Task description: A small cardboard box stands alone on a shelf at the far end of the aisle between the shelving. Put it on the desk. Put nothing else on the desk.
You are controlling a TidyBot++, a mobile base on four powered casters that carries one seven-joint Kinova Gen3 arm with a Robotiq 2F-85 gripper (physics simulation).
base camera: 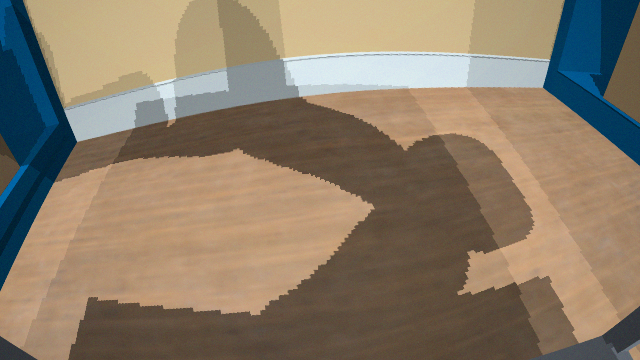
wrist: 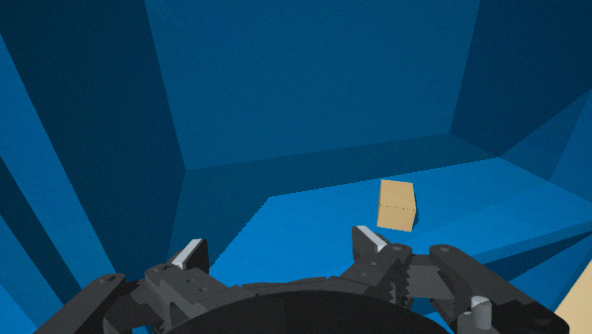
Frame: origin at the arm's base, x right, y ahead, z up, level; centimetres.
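Where they show: gripper, fingertip midpoint: (wrist: 281,248).
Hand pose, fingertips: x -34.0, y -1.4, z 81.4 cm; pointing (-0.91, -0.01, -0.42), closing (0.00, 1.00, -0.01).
After its pixels a point has its place.
A small tan cardboard box (wrist: 396,206) @(z 64.4, x -58.3, y 19.0 cm) stands on a blue shelf (wrist: 305,225) @(z 59.4, x -61.3, y 3.2 cm) in the wrist view, right of the middle. My gripper (wrist: 281,248) @(z 81.4, x -34.0, y -1.4 cm) is open, with nothing between its fingers. The box shows beyond the tip of the right-hand finger and a little to the right of it, apart from the fingers. The desk does not show in either view.
The shelf has a blue back panel (wrist: 310,75) @(z 81.2, x -93.0, y 8.9 cm) and blue side walls. In the base camera view, blue shelving (base camera: 37,100) @(z -25.5, x -58.9, y 63.6 cm) (base camera: 595,115) @(z -36.6, x 72.6, y 67.0 cm) stands at the left and right of the wooden floor (base camera: 175,225) @(z -39.7, x -20.3, y 41.6 cm). A tan wall (base camera: 375,25) @(z -24.4, x 13.6, y 80.4 cm) with a white baseboard (base camera: 380,70) @(z -34.9, x 14.8, y 79.2 cm) is ahead.
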